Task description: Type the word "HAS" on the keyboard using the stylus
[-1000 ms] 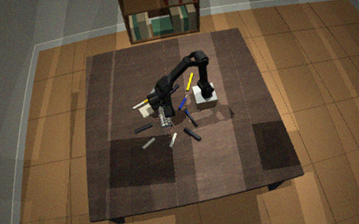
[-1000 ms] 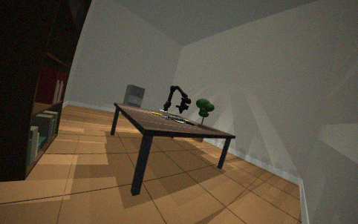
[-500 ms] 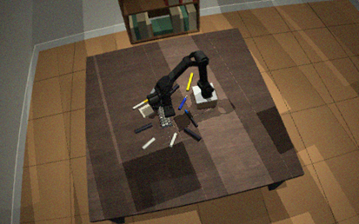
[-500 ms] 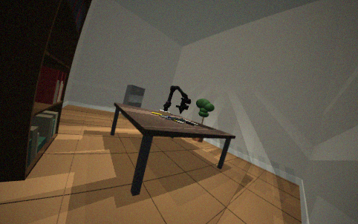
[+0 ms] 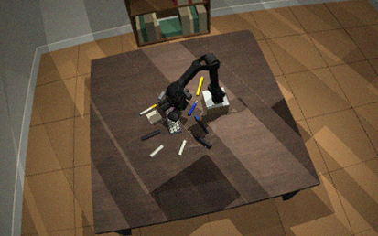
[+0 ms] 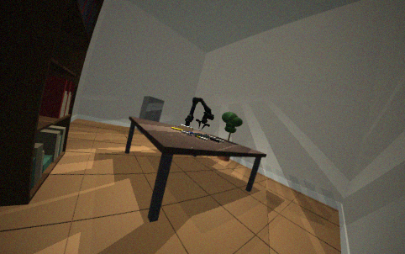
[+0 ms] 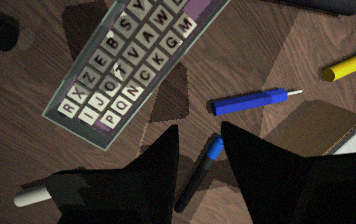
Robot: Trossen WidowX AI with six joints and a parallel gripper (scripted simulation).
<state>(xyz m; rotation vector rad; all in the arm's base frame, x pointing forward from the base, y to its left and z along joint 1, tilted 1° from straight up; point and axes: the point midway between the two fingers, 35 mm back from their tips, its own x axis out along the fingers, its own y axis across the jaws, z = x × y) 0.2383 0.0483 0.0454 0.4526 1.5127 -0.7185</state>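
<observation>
Right now the blue stylus is 90 mm behind my gripper tip, 80 mm to the right of it and 70 mm below it. The rest, counted from my gripper tip: yellow cylinder 210 mm to the right, 160 mm behind, 70 mm below; paper note 180 mm ahead, 70 mm below, 60 mm to the right; key 70 mm below, 70 mm ahead, 40 mm to the right.
</observation>
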